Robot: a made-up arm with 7 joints. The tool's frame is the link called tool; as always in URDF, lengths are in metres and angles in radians. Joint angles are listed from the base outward. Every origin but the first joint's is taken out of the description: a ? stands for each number. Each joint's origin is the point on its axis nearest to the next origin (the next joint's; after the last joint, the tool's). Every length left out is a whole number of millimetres.
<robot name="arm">
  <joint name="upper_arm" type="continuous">
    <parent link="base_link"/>
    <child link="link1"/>
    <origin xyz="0 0 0" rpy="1.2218 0 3.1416"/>
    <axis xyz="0 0 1"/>
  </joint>
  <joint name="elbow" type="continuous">
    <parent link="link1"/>
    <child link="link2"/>
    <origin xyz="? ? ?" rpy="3.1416 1.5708 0"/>
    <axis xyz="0 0 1"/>
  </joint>
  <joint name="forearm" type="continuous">
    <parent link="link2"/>
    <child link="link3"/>
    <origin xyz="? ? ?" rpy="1.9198 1.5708 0"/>
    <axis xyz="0 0 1"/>
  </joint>
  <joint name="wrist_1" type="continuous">
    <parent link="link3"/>
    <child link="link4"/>
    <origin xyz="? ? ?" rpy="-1.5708 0 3.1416"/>
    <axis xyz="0 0 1"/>
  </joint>
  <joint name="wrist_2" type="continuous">
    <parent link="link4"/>
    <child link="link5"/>
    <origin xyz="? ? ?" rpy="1.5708 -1.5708 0"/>
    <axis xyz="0 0 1"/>
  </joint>
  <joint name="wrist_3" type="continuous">
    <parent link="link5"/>
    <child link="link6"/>
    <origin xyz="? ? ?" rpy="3.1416 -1.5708 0"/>
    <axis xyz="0 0 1"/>
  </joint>
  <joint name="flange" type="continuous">
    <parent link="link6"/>
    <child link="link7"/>
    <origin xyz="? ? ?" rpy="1.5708 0 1.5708"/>
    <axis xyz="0 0 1"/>
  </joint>
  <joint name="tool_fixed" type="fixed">
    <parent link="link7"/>
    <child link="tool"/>
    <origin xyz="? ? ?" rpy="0 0 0"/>
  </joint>
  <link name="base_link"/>
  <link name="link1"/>
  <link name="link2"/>
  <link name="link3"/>
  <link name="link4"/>
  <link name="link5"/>
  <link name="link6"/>
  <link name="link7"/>
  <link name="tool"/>
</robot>
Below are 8 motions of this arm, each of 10 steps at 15 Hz.
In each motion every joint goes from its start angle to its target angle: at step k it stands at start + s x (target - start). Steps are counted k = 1, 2, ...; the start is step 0. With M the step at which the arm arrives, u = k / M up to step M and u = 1 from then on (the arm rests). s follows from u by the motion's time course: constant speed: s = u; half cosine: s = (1 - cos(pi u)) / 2; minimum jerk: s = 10 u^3 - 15 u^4 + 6 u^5.
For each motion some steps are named. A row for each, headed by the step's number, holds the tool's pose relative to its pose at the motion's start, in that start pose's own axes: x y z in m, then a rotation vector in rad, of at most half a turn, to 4 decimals.
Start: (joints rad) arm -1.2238 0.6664 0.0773 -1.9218 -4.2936 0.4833 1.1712
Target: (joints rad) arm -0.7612 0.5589 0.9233 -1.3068 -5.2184 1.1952 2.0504
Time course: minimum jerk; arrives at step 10
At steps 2, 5, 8, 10:
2: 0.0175 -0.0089 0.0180 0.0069 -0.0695 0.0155
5: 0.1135 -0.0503 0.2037 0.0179 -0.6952 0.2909
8: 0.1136 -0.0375 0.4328 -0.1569 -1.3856 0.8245
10: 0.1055 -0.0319 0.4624 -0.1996 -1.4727 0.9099

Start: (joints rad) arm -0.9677 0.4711 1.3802 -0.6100 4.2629 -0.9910 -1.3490
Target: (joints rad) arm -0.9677 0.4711 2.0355 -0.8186 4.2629 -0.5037 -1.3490
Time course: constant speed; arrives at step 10
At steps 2, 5, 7, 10:
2: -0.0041 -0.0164 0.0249 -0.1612 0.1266 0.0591
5: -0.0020 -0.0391 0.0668 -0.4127 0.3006 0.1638
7: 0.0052 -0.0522 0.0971 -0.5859 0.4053 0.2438
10: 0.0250 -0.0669 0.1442 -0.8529 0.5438 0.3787

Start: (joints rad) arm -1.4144 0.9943 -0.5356 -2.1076 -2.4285 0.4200 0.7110
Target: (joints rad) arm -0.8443 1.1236 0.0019 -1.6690 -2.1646 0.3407 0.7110
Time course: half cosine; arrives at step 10
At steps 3, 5, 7, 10:
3: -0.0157 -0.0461 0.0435 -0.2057 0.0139 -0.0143
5: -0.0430 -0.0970 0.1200 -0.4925 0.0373 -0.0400
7: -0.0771 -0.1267 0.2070 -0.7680 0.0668 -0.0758
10: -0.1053 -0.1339 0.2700 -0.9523 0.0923 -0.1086

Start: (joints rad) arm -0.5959 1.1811 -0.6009 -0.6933 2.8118 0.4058 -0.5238
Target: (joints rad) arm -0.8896 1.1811 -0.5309 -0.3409 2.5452 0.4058 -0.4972
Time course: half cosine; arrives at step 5
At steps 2, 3, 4, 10:
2: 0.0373 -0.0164 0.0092 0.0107 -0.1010 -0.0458
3: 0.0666 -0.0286 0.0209 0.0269 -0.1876 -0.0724
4: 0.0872 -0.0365 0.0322 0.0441 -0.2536 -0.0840
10: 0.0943 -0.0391 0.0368 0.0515 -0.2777 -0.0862

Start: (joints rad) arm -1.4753 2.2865 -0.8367 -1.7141 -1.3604 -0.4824 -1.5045
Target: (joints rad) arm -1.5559 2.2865 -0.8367 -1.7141 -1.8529 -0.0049 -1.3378
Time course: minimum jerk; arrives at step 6
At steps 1, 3, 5, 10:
1: 0.0000 -0.0007 0.0006 -0.0203 -0.0065 -0.0093
3: 0.0001 -0.0099 0.0083 -0.2851 -0.0612 -0.1410
5: 0.0003 -0.0189 0.0163 -0.5388 -0.0589 -0.2932
10: 0.0003 -0.0195 0.0169 -0.5573 -0.0564 -0.3056

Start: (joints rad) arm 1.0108 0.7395 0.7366 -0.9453 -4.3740 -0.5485 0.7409
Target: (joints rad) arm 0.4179 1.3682 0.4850 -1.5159 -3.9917 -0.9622 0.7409
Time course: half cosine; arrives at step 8
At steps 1, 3, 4, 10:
1: -0.0219 -0.0107 -0.0024 -0.0270 0.0256 0.0360
3: -0.1621 -0.1043 0.0063 -0.2011 0.1983 0.2990
4: -0.2388 -0.1827 0.0367 -0.3061 0.3129 0.4864
10: -0.3338 -0.3879 0.1806 -0.5192 0.5973 0.9396

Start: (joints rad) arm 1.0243 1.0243 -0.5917 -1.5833 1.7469 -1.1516 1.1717
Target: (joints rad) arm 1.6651 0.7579 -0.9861 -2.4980 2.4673 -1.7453 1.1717
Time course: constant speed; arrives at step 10
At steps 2, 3, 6, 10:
2: -0.0418 0.0062 0.0846 0.1335 -0.1751 0.1783
3: -0.0642 0.0005 0.1236 0.2051 -0.2819 0.2561
6: -0.1348 -0.0473 0.2158 0.4357 -0.6610 0.4367
10: -0.2190 -0.1551 0.2566 0.7796 -1.2401 0.5551

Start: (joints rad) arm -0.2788 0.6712 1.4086 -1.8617 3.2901 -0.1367 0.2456
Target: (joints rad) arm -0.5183 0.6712 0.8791 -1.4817 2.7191 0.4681 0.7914
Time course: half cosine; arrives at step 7
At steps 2, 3, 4, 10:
2: 0.0350 0.0286 -0.0008 0.0724 0.0247 0.0522
3: 0.0693 0.0626 0.0023 0.1741 0.0477 0.1089
4: 0.1032 0.1034 0.0105 0.3156 0.0664 0.1754
10: 0.1511 0.1782 0.0359 0.6286 0.0714 0.3024

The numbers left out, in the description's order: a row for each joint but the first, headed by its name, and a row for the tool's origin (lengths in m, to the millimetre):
elbow: 0 0 0
forearm: 0.073 0.199 0
wrist_1: -0.024 0 0
wrist_2: -0.043 0.356 0
wrist_3: 0 0 0
flange: 0 0 0
tool: 0 0 0

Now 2 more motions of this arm.
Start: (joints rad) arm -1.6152 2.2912 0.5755 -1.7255 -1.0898 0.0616 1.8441
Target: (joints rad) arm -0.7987 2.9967 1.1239 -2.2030 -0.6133 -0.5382 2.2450
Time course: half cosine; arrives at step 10
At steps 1, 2, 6, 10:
1: 0.0070 -0.0068 -0.0041 -0.0379 -0.0109 0.0132
2: 0.0274 -0.0282 -0.0149 -0.1507 -0.0410 0.0523
6: 0.1954 -0.2330 -0.0100 -1.1600 -0.2016 0.3605
10: 0.2990 -0.3251 0.0817 -1.8560 -0.2673 0.4826

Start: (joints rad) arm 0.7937 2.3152 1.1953 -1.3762 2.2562 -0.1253 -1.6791
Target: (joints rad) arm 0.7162 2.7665 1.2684 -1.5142 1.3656 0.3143 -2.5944
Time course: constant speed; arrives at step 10
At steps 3, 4, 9, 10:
3: 0.0761 -0.0130 -0.0233 -0.1230 -0.2251 -0.5792
4: 0.1018 -0.0181 -0.0281 -0.1428 -0.3006 -0.7764
9: 0.2288 -0.0499 -0.0303 -0.0840 -0.6419 -1.7787
10: 0.2532 -0.0574 -0.0265 -0.0407 -0.6951 -1.9805

